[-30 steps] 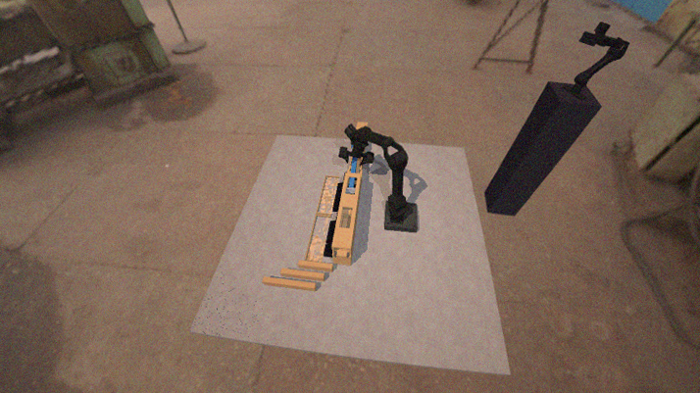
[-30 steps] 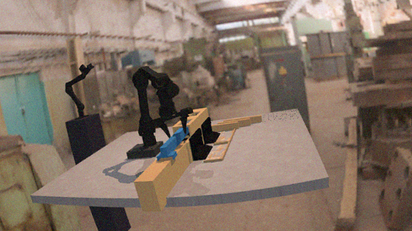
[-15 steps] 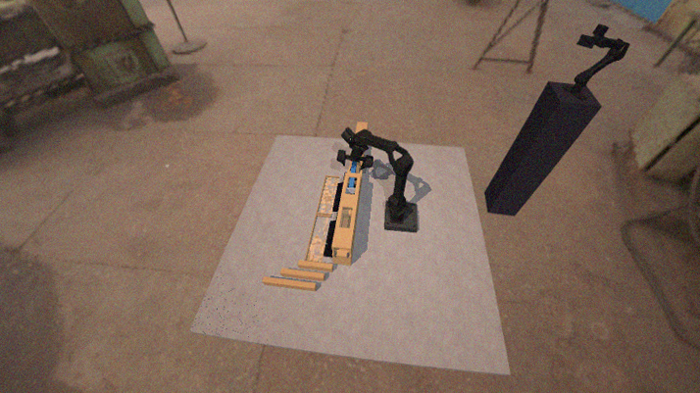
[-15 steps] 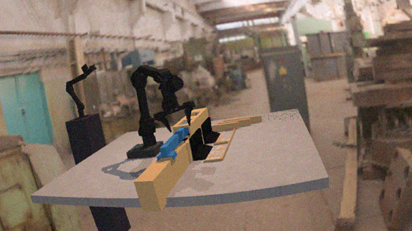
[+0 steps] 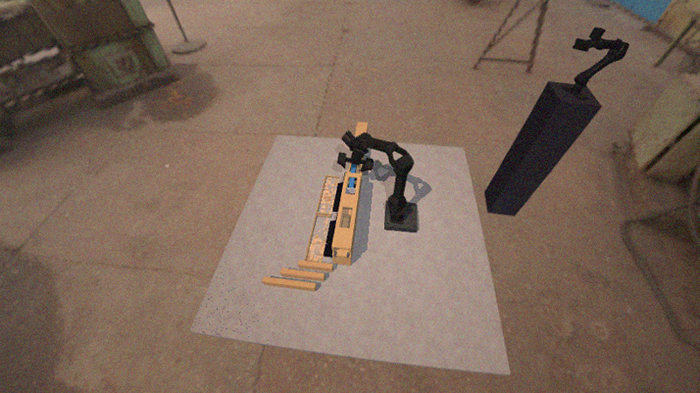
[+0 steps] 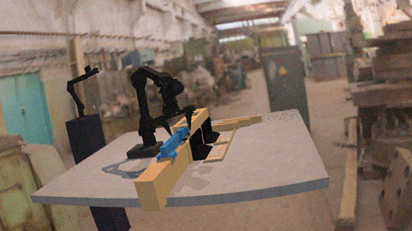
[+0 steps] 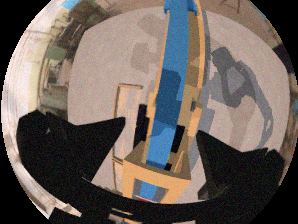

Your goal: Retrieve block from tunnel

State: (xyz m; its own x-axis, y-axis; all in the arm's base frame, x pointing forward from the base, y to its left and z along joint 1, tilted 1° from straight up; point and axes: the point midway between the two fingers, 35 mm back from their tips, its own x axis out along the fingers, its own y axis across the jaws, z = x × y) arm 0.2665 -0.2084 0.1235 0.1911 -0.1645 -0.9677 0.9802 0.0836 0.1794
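The covered tunnel is 60 mm below my gripper tip, 30 mm to the left of it and 20 mm ahead of it. Also, from my gripper tip: red block: 200 mm to the left, 20 mm below, 20 mm behind.
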